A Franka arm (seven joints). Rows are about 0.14 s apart.
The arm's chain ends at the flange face. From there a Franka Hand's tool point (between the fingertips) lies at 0.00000 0.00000 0.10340 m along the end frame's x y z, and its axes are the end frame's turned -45 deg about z.
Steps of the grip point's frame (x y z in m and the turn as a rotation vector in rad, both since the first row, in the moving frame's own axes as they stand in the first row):
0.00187, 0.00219, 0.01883, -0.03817, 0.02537, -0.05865
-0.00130, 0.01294, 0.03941, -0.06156, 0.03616, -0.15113
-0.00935, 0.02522, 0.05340, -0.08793, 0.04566, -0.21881
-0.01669, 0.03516, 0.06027, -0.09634, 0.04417, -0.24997
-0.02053, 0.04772, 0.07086, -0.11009, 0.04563, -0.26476
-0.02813, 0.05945, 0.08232, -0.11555, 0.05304, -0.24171
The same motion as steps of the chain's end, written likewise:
-0.00180, -0.00057, 0.01894, -0.00905, 0.04493, -0.05865
0.00098, 0.00876, 0.03967, -0.01796, 0.06910, -0.15113
0.00121, 0.02245, 0.05391, -0.02989, 0.09446, -0.21881
0.00244, 0.03417, 0.06085, -0.03689, 0.09936, -0.24997
0.00738, 0.04511, 0.07159, -0.04558, 0.11011, -0.26476
0.00942, 0.05890, 0.08315, -0.04420, 0.11921, -0.24171

